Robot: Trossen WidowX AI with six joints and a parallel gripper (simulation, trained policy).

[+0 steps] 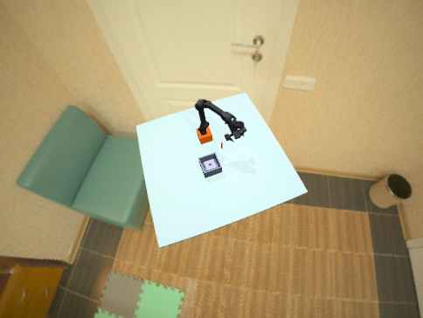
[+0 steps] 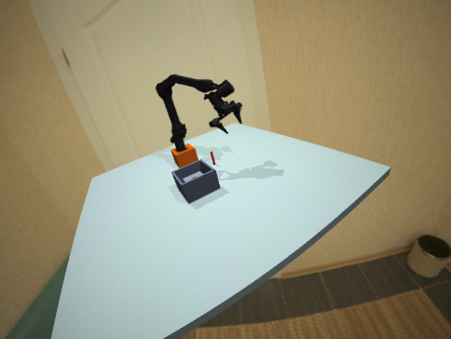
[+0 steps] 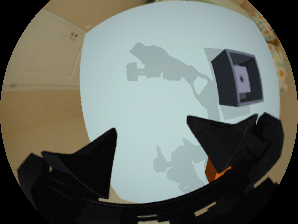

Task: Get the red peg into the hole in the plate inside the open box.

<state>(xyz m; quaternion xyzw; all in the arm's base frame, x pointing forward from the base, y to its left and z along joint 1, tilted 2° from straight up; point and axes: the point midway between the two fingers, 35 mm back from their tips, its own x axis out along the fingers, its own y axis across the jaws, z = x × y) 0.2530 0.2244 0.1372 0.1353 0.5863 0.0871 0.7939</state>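
Right now my gripper tip is 9 cm past the red peg, 12 cm to the left of it and 15 cm above it. From my gripper tip the other things lie so: dark grey box: 6 cm ahead, 29 cm to the right, 16 cm below.
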